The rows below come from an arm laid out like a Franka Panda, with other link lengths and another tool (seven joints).
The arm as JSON. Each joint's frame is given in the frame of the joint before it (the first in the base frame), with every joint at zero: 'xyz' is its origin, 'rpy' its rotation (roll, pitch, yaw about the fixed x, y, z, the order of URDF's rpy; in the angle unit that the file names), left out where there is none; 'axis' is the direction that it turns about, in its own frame. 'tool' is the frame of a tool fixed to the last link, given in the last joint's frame.
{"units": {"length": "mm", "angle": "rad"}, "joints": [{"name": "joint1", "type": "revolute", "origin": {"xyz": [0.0, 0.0, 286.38]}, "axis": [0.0, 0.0, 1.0]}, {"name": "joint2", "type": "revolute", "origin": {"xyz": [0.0, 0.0, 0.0], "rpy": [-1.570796, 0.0, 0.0]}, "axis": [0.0, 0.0, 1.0]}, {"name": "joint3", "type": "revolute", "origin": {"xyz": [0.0, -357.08, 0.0], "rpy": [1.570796, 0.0, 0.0]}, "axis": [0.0, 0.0, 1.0]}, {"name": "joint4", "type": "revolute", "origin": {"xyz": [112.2, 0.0, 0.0], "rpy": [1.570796, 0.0, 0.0]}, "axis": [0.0, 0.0, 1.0]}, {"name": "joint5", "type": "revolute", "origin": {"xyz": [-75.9, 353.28, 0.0], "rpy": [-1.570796, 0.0, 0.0]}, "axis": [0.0, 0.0, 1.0]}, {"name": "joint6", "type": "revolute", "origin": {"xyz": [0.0, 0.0, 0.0], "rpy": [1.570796, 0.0, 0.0]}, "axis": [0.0, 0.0, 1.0]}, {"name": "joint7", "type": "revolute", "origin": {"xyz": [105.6, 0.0, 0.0], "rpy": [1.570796, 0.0, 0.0]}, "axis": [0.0, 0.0, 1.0]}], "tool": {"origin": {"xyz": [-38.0, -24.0, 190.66], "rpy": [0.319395, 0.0, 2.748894]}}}
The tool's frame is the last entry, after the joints.
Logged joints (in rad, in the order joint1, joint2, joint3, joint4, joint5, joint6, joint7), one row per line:
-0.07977 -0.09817 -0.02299 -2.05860 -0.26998 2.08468 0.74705
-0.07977 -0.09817 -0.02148 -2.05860 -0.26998 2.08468 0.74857
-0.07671 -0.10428 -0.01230 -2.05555 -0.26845 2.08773 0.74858
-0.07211 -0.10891 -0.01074 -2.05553 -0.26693 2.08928 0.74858
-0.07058 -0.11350 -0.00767 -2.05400 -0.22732 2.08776 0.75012
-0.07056 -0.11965 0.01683 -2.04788 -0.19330 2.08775 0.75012
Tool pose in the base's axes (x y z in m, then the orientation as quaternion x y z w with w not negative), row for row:
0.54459 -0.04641 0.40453 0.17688 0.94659 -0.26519 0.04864
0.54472 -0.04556 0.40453 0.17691 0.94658 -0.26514 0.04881
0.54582 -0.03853 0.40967 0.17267 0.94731 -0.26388 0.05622
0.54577 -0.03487 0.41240 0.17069 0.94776 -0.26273 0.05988
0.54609 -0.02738 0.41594 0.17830 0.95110 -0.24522 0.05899
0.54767 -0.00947 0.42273 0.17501 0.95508 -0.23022 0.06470
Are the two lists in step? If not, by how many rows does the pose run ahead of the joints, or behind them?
They are in step.
